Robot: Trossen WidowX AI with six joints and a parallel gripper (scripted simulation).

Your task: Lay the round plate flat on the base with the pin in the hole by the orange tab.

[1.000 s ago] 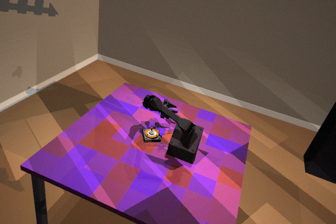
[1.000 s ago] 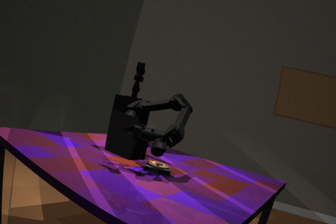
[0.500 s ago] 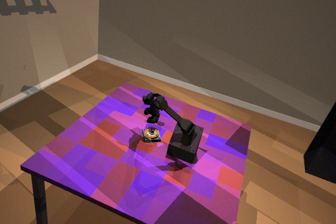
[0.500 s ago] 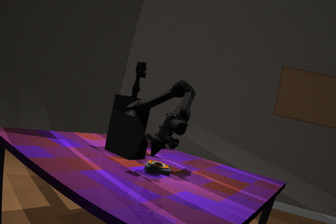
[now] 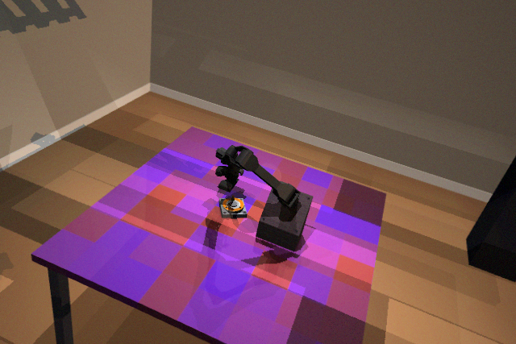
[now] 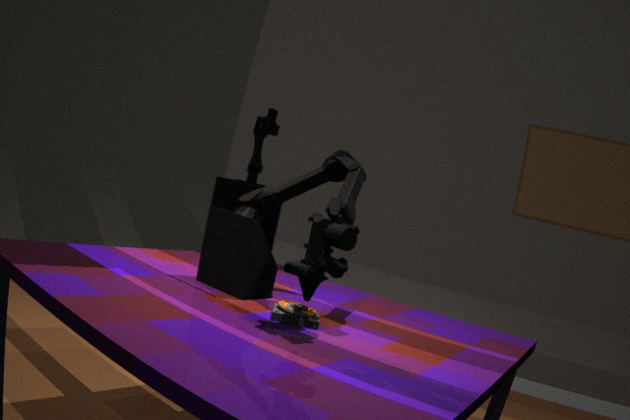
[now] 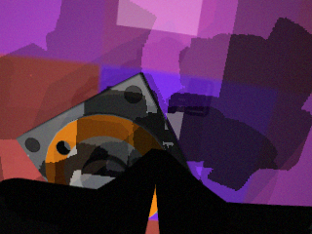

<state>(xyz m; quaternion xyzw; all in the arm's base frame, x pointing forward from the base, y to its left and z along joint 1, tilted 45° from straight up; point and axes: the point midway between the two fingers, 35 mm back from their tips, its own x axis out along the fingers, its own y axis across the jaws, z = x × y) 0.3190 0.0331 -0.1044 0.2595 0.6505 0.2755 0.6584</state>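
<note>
The plate lies 30 mm below my gripper tip, 30 mm behind it and 20 mm to the left of it. Round my gripper tip: grey square base 50 mm below, 50 mm behind, 40 mm to the left.
</note>
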